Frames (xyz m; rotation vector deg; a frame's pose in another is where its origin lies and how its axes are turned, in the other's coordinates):
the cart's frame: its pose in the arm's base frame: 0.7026 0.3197 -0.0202 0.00 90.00 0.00
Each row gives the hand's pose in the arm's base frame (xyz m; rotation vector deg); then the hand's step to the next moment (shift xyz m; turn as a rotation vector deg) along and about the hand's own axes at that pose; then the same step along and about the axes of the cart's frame.
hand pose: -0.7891 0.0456 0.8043 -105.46 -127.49 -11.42
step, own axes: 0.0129 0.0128 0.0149 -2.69 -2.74 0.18
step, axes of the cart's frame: 0.0114 0.0186 0.0088 0.77 -3.03 -2.24
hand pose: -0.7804 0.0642 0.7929 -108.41 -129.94 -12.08
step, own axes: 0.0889 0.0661 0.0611 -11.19 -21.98 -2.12
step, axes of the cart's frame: 0.0397 0.1107 0.0467 0.34 -15.15 -19.58
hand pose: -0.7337 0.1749 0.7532 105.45 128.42 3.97
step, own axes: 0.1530 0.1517 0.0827 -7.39 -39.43 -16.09
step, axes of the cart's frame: 0.0754 0.1704 0.1362 -9.35 -13.44 -40.00
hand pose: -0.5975 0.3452 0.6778 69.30 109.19 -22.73
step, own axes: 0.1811 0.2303 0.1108 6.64 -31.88 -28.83
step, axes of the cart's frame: 0.1719 0.1503 0.2143 -7.42 6.74 -42.32
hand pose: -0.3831 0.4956 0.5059 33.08 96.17 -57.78
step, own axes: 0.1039 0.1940 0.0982 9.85 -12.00 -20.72
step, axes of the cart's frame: 0.1726 0.0093 0.1680 3.11 10.10 -23.64
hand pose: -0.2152 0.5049 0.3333 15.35 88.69 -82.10
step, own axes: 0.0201 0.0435 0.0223 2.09 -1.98 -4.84
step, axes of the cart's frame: 0.0393 -0.0155 0.0318 1.10 2.68 -4.83
